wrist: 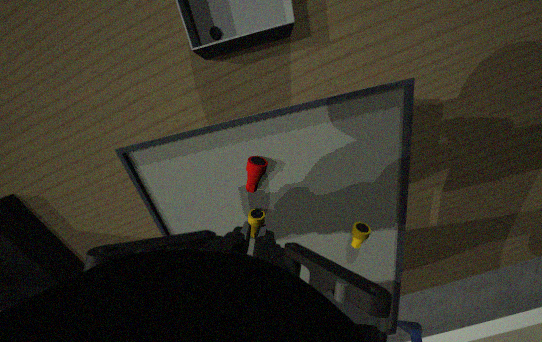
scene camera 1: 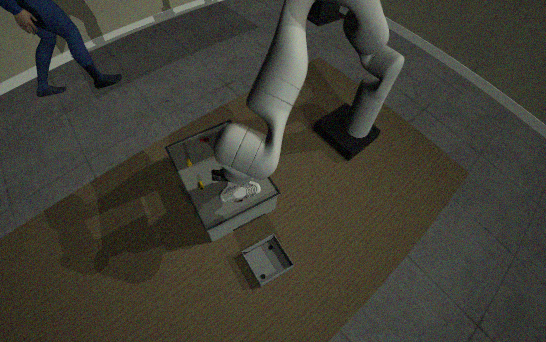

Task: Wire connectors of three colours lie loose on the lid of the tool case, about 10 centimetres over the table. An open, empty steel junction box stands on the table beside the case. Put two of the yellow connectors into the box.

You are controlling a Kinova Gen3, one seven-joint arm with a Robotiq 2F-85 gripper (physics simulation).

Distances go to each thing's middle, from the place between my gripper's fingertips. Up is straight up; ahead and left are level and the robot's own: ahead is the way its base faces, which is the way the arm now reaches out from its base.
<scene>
The tool case (scene camera 1: 218,219) lies 20 mm ahead of my hand, 50 mm to the right of it and 50 mm below it. The rest, counted from my hand: steel junction box (scene camera 1: 267,259) (50 mm ahead, 220 mm to the left, 90 mm below).
</scene>
